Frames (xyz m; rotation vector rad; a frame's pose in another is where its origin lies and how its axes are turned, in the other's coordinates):
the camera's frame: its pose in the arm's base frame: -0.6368 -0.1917 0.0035 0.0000 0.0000 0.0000
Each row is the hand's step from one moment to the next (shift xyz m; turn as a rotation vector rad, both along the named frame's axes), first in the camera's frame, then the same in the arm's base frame.
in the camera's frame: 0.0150 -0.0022 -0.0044 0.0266 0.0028 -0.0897
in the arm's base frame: 0.0150 -0.0022 -0.0044 0.0266 0.0028 -0.0897
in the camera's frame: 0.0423 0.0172 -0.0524 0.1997 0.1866 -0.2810
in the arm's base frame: 0.0423 0.0172 -0.0524 0.1997 0.1866 -0.2810
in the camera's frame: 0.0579 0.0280 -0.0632 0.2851 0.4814 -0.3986
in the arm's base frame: 0.0579 0.0280 -0.0632 0.2851 0.4814 -0.3986
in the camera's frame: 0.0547 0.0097 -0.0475 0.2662 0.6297 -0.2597
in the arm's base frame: 0.0547 0.0097 -0.0475 0.2662 0.6297 -0.2597
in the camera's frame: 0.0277 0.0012 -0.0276 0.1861 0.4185 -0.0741
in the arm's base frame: 0.0277 0.0012 -0.0276 0.1861 0.4185 -0.0741
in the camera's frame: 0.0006 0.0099 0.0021 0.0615 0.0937 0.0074
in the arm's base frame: 0.0006 0.0099 0.0021 0.0615 0.0937 0.0074
